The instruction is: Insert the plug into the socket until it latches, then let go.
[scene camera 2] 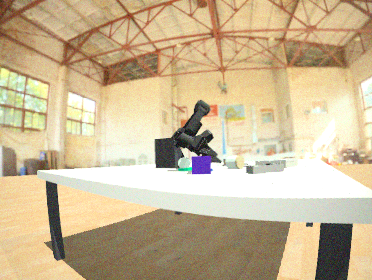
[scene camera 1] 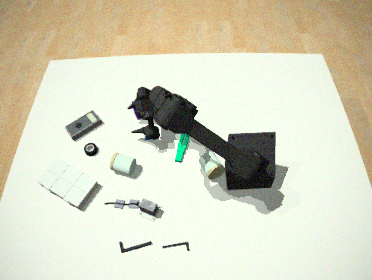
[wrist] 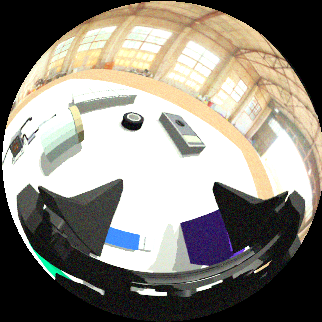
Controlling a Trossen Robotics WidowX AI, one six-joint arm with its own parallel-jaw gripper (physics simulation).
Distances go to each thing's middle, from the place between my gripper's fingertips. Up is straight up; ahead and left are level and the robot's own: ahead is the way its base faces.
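Positions relative to my hand: blue plug (wrist: 114, 236), 2 cm to the left, 6 cm behind, 5 cm below; white tray (wrist: 87, 99), 23 cm to the left, 21 cm ahead, 4 cm below; grey device (wrist: 185, 138), 2 cm to the right, 19 cm ahead, 4 cm below; purple block (wrist: 206, 239), 8 cm to the right, 4 cm behind, 2 cm below.
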